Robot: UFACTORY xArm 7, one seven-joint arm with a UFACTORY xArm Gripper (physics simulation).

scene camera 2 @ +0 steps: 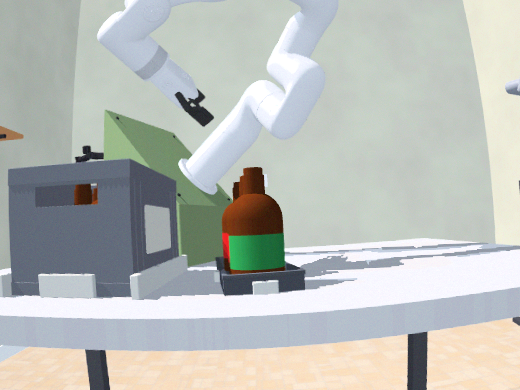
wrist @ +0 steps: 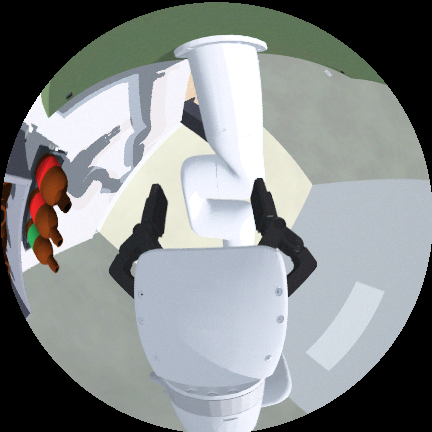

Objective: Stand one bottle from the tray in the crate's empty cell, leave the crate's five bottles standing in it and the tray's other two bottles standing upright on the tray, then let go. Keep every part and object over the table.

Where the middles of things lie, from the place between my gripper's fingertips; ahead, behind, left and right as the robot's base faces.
The red-label brown bottle (wrist: 44,216) is 260 mm below my hand, 210 mm ahead of it and 150 mm to the left of it.
